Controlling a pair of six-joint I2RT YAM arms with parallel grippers.
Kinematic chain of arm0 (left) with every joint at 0, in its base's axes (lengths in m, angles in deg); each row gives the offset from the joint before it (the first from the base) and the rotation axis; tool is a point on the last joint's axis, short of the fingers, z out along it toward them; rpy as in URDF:
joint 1: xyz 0 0 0.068 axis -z
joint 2: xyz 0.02 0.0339 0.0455 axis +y
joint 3: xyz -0.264 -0.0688 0 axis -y
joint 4: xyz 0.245 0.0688 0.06 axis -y
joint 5: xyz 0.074 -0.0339 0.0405 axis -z
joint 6: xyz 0.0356 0 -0.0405 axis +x
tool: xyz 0 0 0 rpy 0 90 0
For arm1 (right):
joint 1: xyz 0 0 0.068 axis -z
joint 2: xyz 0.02 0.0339 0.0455 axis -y
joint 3: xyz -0.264 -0.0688 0 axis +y
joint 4: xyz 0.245 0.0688 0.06 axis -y
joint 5: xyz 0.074 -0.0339 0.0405 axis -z
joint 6: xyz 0.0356 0 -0.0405 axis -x
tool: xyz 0 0 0 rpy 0 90 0
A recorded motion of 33 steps. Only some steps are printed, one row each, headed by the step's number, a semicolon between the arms.
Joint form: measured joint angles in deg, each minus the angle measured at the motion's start. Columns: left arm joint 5, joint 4, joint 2, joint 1, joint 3, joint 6; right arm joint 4, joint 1, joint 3, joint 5, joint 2, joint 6.
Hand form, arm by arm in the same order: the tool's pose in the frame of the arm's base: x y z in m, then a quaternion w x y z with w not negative. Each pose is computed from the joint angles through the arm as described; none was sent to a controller.
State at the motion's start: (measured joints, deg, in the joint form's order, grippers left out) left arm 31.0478 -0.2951 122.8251 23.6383 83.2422 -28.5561; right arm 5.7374 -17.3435 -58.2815 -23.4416 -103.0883 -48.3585
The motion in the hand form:
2: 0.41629 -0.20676 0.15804 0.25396 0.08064 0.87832 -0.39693; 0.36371 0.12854 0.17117 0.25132 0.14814 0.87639 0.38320
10: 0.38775 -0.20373 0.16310 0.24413 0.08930 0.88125 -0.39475; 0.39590 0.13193 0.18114 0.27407 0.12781 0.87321 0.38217
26: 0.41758 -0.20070 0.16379 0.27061 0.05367 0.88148 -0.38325; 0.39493 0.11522 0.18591 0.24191 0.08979 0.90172 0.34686
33: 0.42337 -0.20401 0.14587 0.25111 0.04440 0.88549 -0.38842; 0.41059 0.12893 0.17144 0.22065 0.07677 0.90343 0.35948
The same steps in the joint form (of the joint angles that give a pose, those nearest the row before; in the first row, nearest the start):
2: 0.11 -0.09 -1.05 0.50 -1.59 0.26; -0.31 0.02 -1.62 -0.46 -1.62 0.42
10: -0.09 0.35 -6.64 1.68 -8.70 0.61; -2.32 0.92 -10.25 -0.76 -6.56 3.26
26: -2.93 0.50 -2.19 -0.04 -2.21 -1.57; -14.10 3.28 -13.35 -2.89 -5.97 12.07
33: -1.95 1.03 1.07 -0.02 -0.98 -2.84; -14.36 2.16 -17.68 -4.94 -11.32 12.11

